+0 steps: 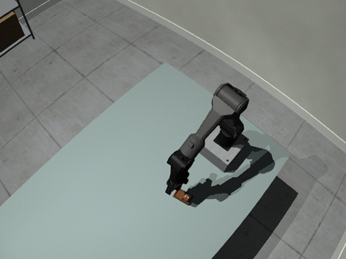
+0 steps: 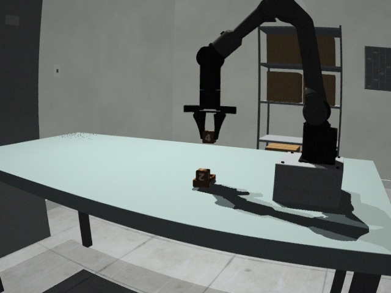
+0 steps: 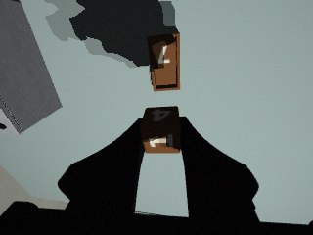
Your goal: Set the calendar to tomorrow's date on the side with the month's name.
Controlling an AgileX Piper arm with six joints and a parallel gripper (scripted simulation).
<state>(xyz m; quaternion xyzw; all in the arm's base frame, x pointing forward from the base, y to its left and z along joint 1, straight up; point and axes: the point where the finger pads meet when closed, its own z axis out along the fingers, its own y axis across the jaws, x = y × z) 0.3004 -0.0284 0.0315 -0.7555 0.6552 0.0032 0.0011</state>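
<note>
The brown cube lies 10 cm below my hand, 5 cm to the left of it and 1 cm behind it. From my hand the other things lie so: brown tray (11 cm below, 4 cm to the left).
</note>
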